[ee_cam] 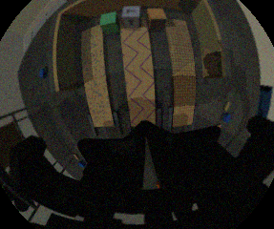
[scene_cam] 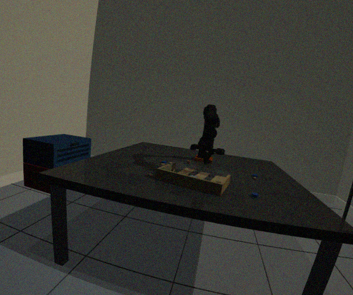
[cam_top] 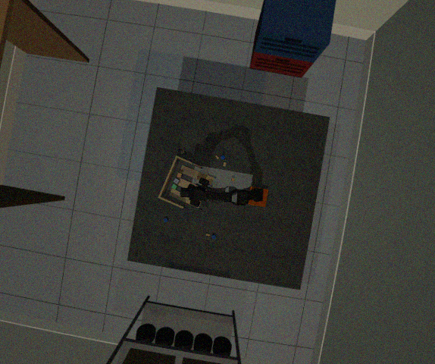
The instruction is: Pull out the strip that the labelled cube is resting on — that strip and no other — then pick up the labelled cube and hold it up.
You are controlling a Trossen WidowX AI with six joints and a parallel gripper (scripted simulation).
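Right now the strip is 8 cm ahead of my gripper tip, 3 cm to the right of it and 6 cm below it. The rest, counted from my gripper tip: labelled cube: 18 cm ahead, 7 cm to the right, 4 cm below.
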